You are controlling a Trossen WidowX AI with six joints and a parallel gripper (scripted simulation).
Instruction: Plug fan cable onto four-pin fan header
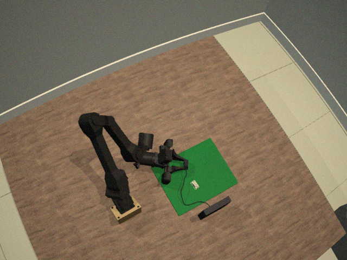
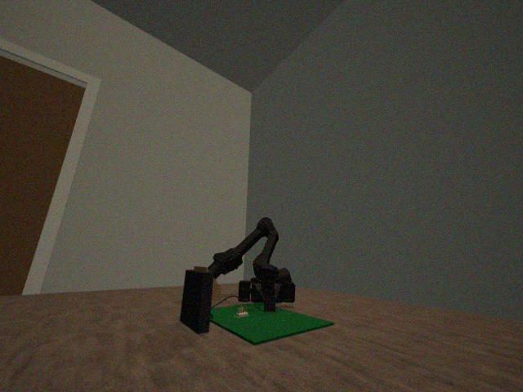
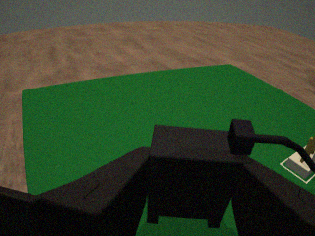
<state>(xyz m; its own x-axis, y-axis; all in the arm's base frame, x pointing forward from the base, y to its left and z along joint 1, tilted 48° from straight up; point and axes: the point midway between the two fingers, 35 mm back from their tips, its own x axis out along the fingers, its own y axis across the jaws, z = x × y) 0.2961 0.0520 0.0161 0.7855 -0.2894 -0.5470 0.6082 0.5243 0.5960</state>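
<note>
Right now the black fan plug is 10 mm below my gripper tip. Round my gripper tip: black fan 20 mm behind, 220 mm to the right, 30 mm above; then white four-pin fan header 20 mm behind, 90 mm to the right, 30 mm below; then green board 10 mm ahead, 60 mm to the right, 50 mm below.
</note>
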